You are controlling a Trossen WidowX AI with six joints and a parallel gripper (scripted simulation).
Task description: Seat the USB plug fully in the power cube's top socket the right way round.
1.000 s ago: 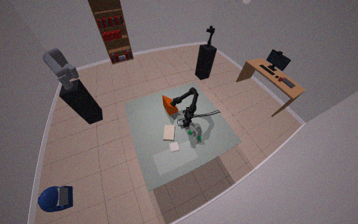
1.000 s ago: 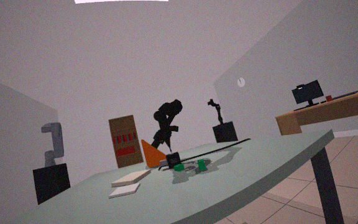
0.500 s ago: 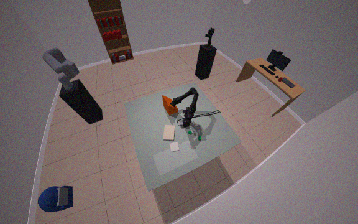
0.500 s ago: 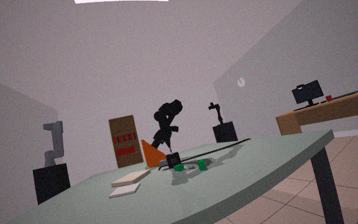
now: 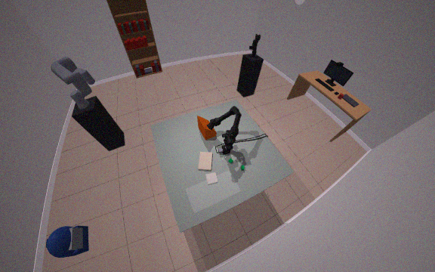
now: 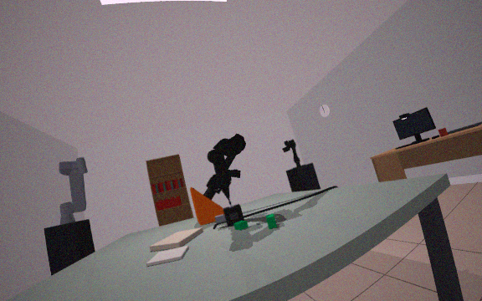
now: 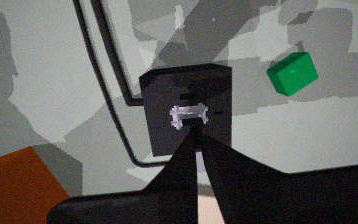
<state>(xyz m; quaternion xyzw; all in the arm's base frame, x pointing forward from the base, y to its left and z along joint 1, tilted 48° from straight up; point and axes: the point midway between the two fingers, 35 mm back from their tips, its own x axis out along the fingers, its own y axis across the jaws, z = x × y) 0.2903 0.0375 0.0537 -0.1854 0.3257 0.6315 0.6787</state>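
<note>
The silver USB plug is 20 mm below my gripper tip. Also, from my gripper tip: green block 140 mm ahead, 100 mm below, 10 mm to the right.
</note>
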